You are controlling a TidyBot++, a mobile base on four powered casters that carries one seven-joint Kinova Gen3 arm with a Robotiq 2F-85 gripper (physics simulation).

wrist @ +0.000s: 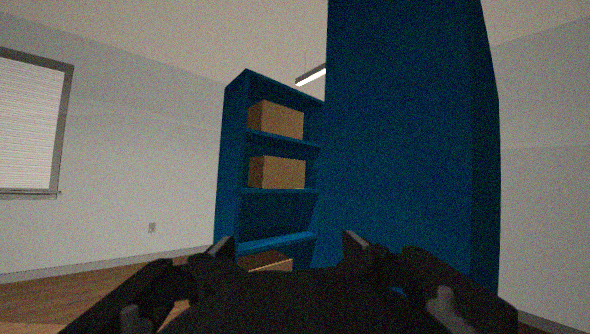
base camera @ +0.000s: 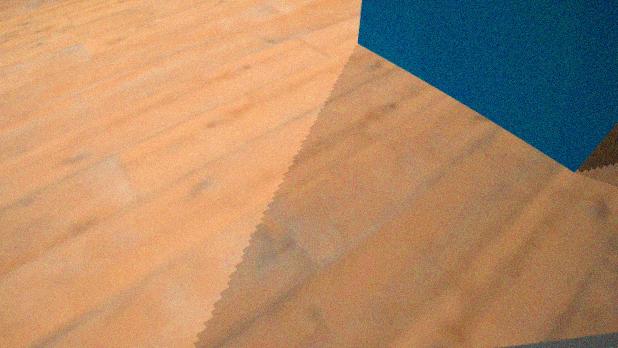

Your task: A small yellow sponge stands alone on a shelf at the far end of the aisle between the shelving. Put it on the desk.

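Frame: origin at the arm's base, x back, y left, z down, level; metres.
Where they show: gripper, between the fingertips: (wrist: 289, 246).
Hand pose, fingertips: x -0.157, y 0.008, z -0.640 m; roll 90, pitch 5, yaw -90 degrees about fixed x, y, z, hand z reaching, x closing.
After its pixels a point has its place.
My gripper (wrist: 289, 246) @[x -0.157, y 0.008, z -0.640 m] is open, with its two fingers wide apart at the bottom of the wrist view and no object between them. A blue shelf unit (wrist: 231, 165) @[x -1.519, y 0.428, z -0.765 m] with brown boxes on its shelves stands beyond the gripper, left of the middle. The yellow sponge and the desk do not show in either view.
The blue end panel of a nearer shelf unit (wrist: 400, 140) @[x -0.515, y -0.310, z -0.816 m] (base camera: 480, 60) @[x -0.548, y -0.286, z 0.313 m] rises right of the middle in the wrist view and stands at the upper right in the base view. It hides part of the farther unit. A window (wrist: 30, 122) @[x -1.726, y 2.411, z -1.069 m] is in the left wall.
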